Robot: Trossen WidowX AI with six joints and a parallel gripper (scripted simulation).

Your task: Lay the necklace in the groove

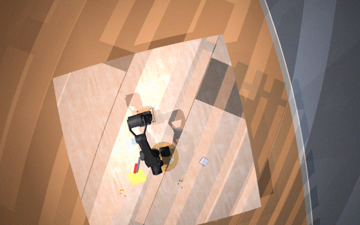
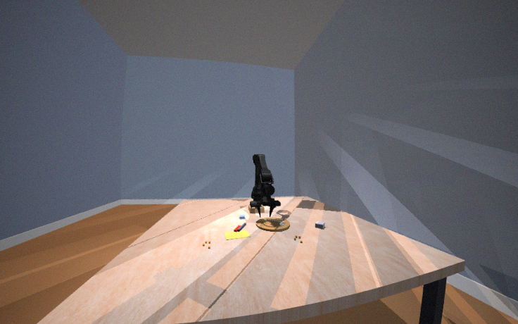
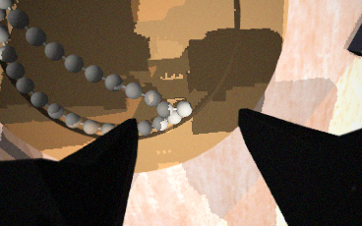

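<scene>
My gripper tip is now 60 mm short of the round bead board, 30 mm to the right of it and 20 mm above it. Round my gripper tip: blue block: 120 mm to the right, 110 mm behind, 20 mm below; yellow note: 210 mm to the right, 120 mm ahead, 30 mm below; red marker: 170 mm to the right, 50 mm ahead, 20 mm below.
</scene>
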